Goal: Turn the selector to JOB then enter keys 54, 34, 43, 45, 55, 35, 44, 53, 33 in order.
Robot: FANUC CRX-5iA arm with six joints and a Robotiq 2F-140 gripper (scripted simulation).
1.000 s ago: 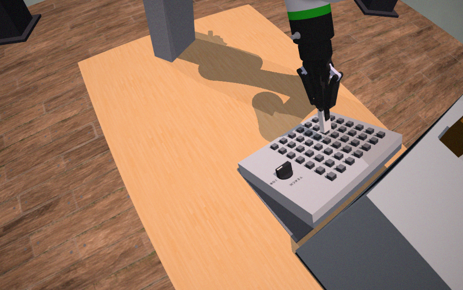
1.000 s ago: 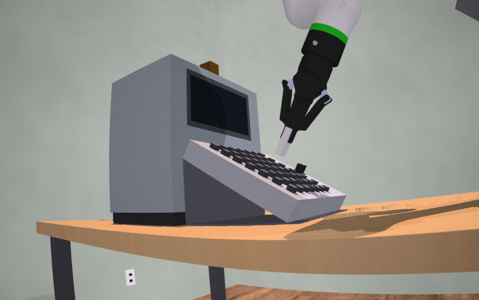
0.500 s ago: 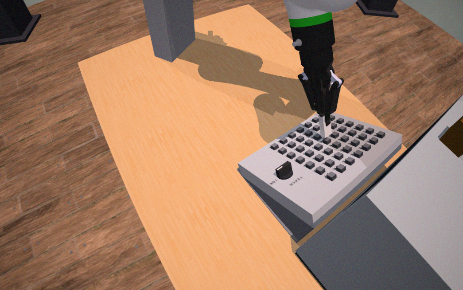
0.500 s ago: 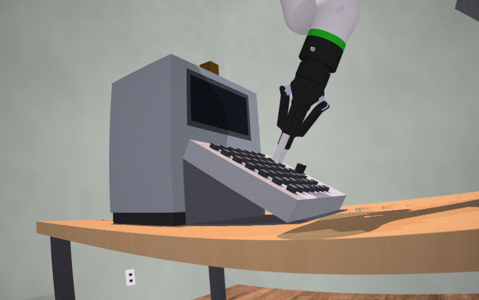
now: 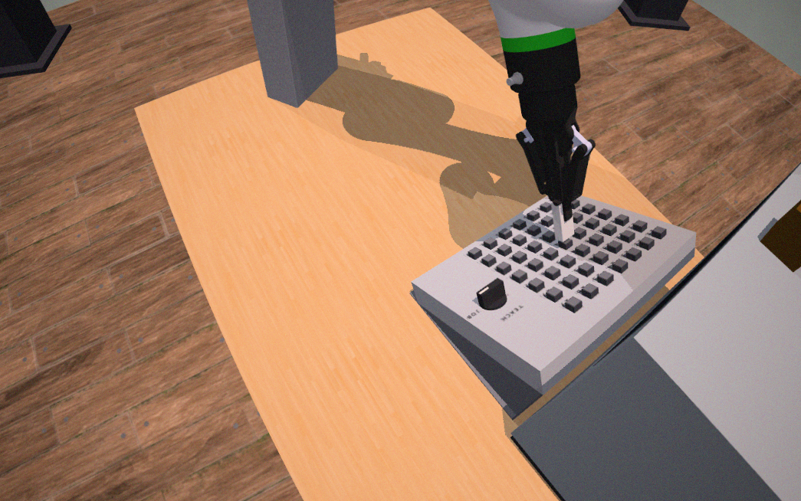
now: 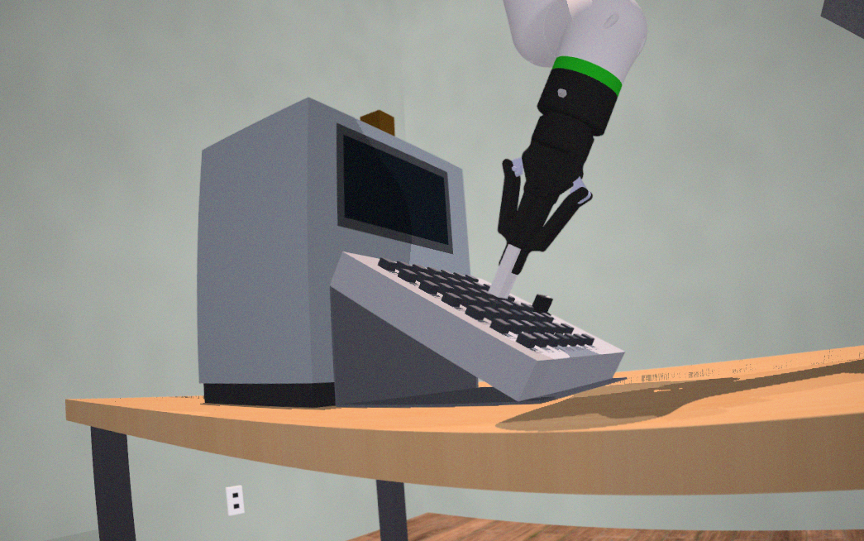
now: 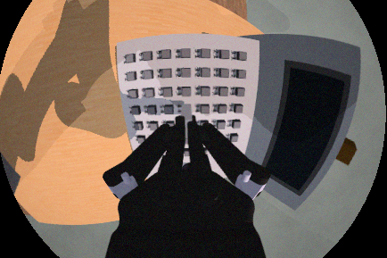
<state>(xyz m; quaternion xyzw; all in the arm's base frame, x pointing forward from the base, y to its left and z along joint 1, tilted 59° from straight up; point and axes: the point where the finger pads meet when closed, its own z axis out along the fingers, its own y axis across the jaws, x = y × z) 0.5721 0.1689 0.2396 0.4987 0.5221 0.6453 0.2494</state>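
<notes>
Now: the key 4 cm to the left of my hand and 4 cm below it. The rest, counted from my hand: black selector knob: 10 cm ahead, 13 cm to the right, 3 cm below; then grey keypad panel: 7 cm ahead, 2 cm to the right, 8 cm below.
</notes>
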